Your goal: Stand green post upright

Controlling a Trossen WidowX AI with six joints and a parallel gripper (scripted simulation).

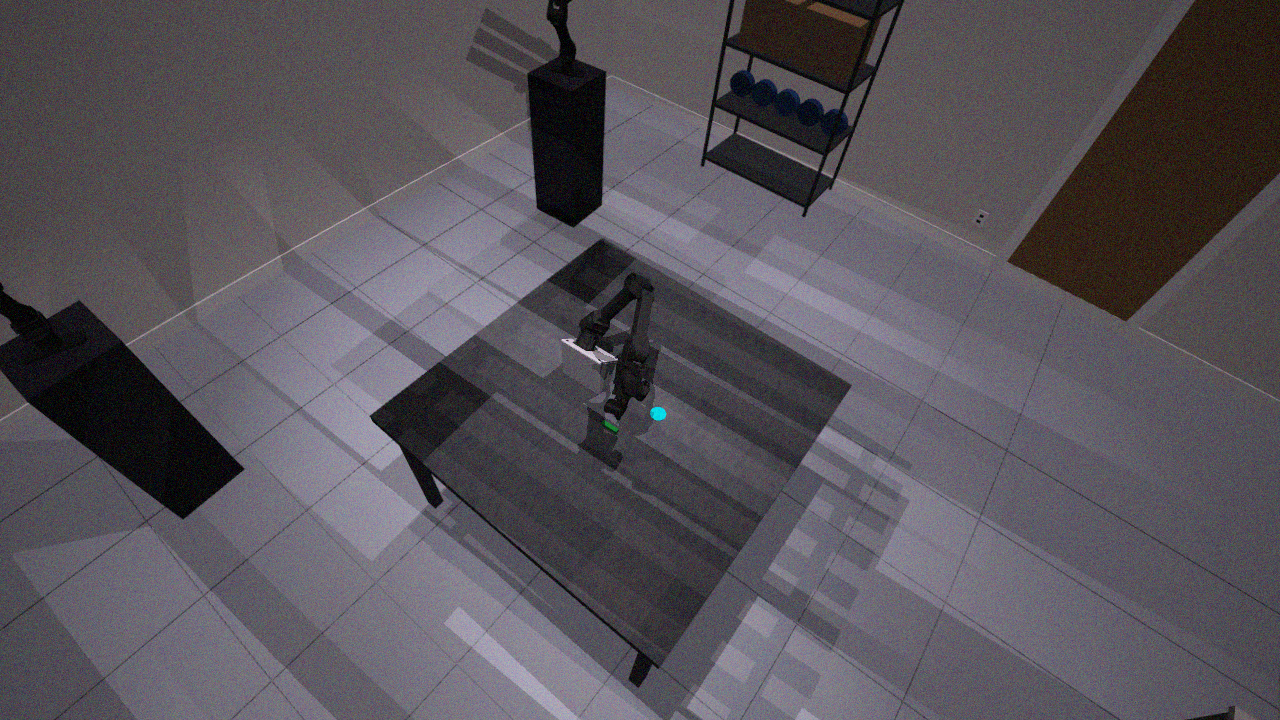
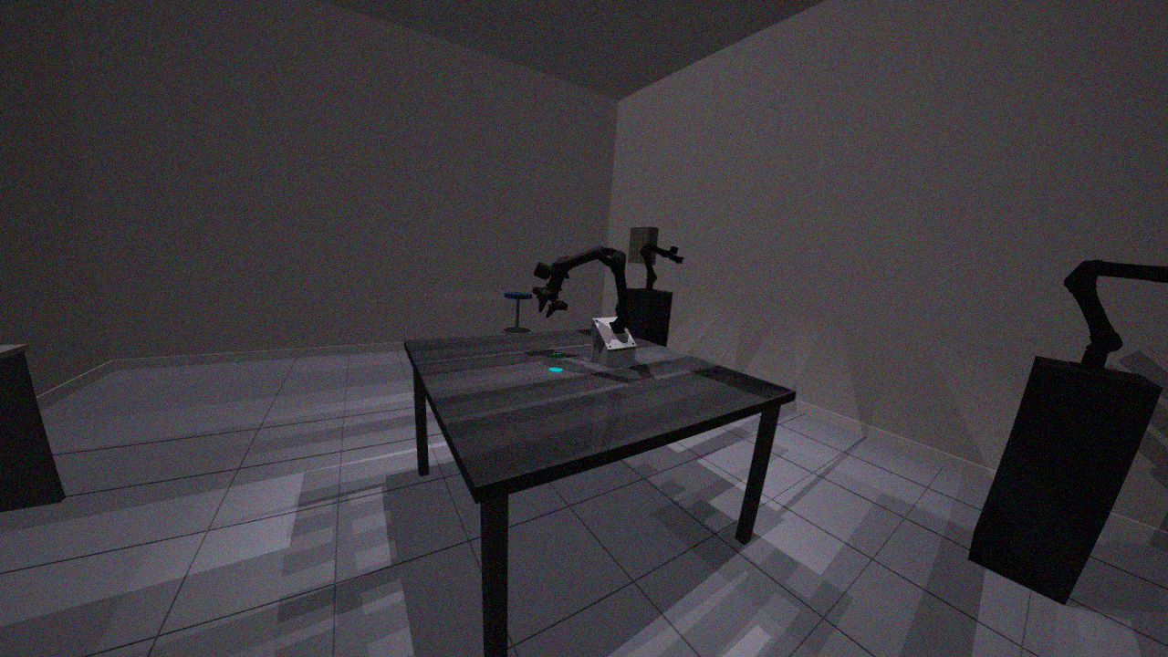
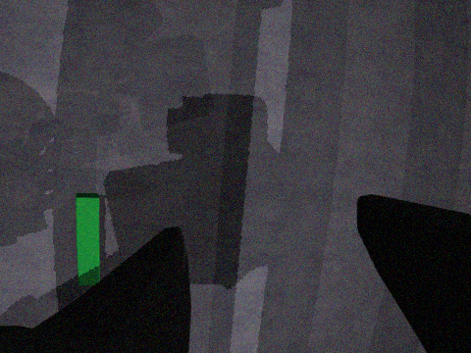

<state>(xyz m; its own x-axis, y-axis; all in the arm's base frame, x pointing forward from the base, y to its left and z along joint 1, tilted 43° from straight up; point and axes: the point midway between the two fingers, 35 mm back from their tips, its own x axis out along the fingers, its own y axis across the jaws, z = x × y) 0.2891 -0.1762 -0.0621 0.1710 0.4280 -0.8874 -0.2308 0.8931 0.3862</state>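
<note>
Right now the green post is 19 cm below my gripper tip, 6 cm behind it and 4 cm to the left of it. Also, from my gripper tip: cyan circle (20 cm to the left, 20 cm below, 4 cm ahead).
</note>
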